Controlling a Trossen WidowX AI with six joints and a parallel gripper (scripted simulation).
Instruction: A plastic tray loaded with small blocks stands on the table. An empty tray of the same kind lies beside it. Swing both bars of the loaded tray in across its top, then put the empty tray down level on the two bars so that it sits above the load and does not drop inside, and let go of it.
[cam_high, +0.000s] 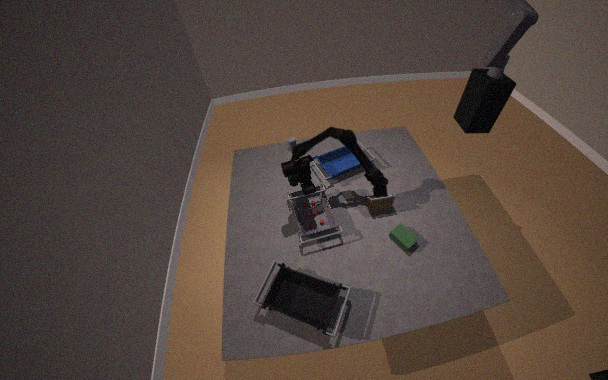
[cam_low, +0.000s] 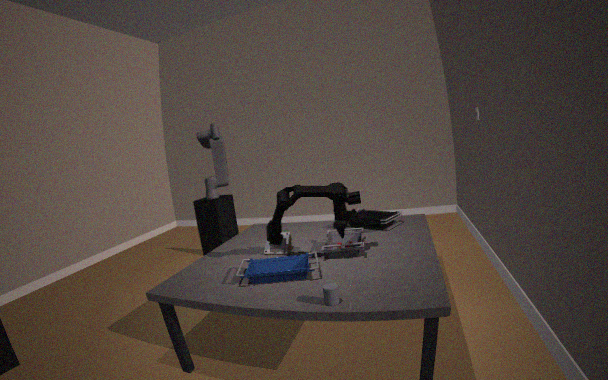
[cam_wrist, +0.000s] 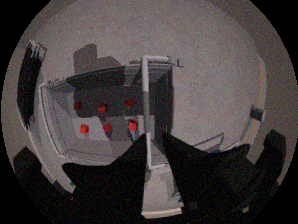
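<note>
The blue tray lies 230 mm behind my gripper tip, 260 mm to the right of it and 60 mm below it. From my gripper tip the other things lie so: green block (480 mm behind, 280 mm to the left, 80 mm below).
</note>
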